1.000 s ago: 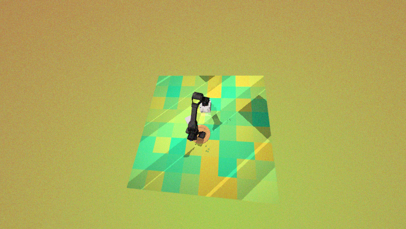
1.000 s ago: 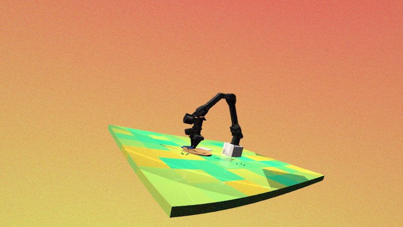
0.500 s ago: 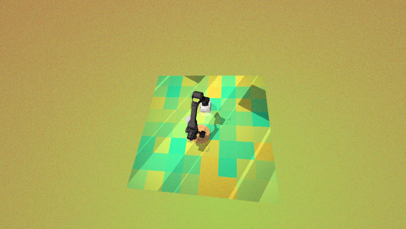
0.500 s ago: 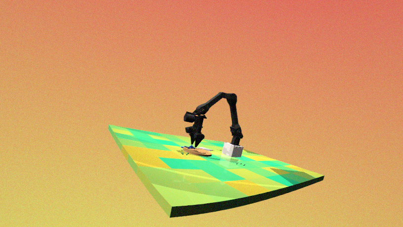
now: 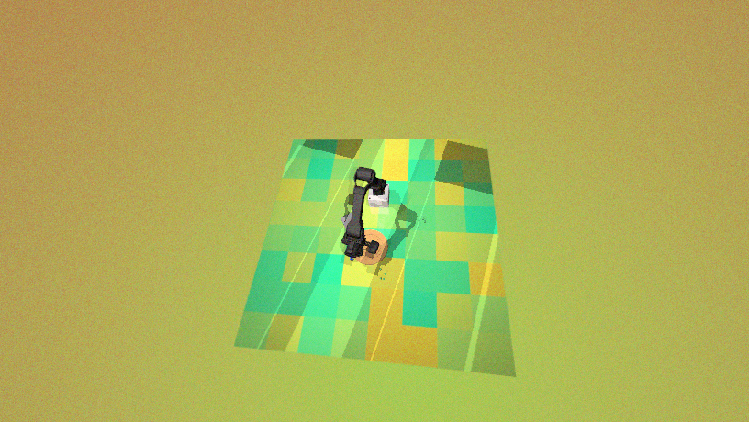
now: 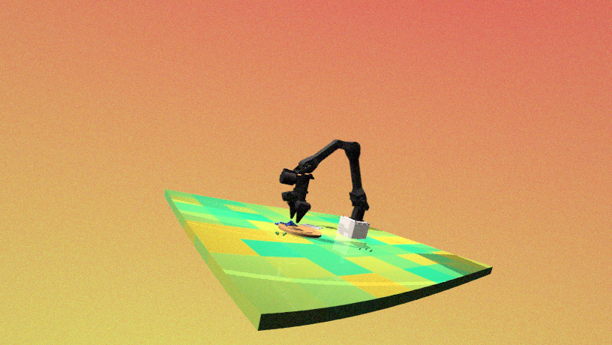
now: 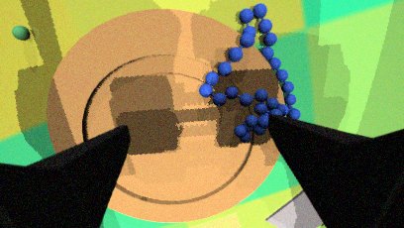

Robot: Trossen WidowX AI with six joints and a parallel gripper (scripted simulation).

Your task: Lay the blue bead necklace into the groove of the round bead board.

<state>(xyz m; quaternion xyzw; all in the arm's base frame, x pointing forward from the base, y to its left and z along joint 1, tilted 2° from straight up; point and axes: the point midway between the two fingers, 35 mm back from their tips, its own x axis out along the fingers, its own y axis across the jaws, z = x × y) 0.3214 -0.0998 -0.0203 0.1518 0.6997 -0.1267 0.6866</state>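
The round bead board is 2 cm behind my gripper tip, 3 cm to the left of it and 3 cm below it. Round my gripper tip: flat grey piece: 19 cm behind, 7 cm to the right, 4 cm below.
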